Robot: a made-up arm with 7 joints. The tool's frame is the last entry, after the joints.
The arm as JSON. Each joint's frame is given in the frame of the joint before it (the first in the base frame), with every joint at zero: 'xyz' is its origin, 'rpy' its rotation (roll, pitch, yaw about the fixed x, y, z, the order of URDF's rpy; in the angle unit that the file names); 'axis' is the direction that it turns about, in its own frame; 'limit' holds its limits. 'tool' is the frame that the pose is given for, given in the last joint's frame.
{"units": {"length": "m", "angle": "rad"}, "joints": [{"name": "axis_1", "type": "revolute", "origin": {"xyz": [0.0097, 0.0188, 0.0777], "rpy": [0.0, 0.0, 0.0]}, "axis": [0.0, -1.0, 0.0], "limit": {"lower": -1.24, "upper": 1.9}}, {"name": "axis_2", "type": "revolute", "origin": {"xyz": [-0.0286, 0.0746, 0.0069], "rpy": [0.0, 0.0, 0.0]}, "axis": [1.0, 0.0, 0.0], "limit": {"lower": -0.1, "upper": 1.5}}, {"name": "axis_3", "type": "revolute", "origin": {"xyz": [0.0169, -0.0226, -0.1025], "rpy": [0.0, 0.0, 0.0]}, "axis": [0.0, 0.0, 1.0], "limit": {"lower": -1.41, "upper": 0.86}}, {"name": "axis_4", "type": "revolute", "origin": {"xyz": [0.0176, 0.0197, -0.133], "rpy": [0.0, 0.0, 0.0]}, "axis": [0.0, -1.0, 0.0], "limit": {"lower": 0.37, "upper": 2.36}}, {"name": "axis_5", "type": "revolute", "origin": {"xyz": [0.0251, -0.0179, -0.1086], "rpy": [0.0, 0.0, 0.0]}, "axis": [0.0, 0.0, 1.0], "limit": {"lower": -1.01, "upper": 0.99}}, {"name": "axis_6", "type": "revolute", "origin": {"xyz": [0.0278, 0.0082, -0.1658], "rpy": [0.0, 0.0, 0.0]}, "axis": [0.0, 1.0, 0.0], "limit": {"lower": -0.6, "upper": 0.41}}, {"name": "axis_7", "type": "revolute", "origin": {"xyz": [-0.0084, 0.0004, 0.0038], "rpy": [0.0, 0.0, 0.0]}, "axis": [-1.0, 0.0, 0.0], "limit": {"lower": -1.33, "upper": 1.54}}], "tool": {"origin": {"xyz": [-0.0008, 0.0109, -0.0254], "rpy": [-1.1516, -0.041, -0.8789]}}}
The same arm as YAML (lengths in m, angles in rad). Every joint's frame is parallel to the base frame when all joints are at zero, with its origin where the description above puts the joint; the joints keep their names.
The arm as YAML. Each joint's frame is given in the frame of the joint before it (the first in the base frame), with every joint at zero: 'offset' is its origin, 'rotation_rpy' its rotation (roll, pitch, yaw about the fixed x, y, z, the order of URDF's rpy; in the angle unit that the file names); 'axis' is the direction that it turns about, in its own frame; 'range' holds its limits. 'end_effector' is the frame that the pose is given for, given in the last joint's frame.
length_unit: m
angle_unit: rad
chain:
  - id: axis_1
    offset: [0.0097, 0.0188, 0.0777]
    rotation_rpy: [0.0, 0.0, 0.0]
    axis: "-y"
    range: [-1.24, 1.9]
  - id: axis_2
    offset: [-0.0286, 0.0746, 0.0069]
    rotation_rpy: [0.0, 0.0, 0.0]
    axis: "+x"
    range: [-0.1, 1.5]
  - id: axis_3
    offset: [0.0169, -0.0226, -0.1025]
    rotation_rpy: [0.0, 0.0, 0.0]
    axis: "+z"
    range: [-1.41, 0.86]
  - id: axis_4
    offset: [0.0176, 0.0197, -0.133]
    rotation_rpy: [0.0, 0.0, 0.0]
    axis: "-y"
    range: [0.37, 2.36]
  - id: axis_5
    offset: [0.0251, -0.0179, -0.1086]
    rotation_rpy: [0.0, 0.0, 0.0]
    axis: "+z"
    range: [-1.01, 0.99]
  - id: axis_6
    offset: [0.0278, 0.0082, -0.1658]
    rotation_rpy: [0.0, 0.0, 0.0]
    axis: "+y"
    range: [-0.6, 0.41]
  - id: axis_7
    offset: [-0.0084, 0.0004, 0.0038]
    rotation_rpy: [0.0, 0.0, 0.0]
    axis: "-x"
    range: [-1.33, 1.54]
end_effector:
  offset: [-0.0008, 0.0109, -0.0254]
  rotation_rpy: [-1.1516, -0.041, -0.8789]

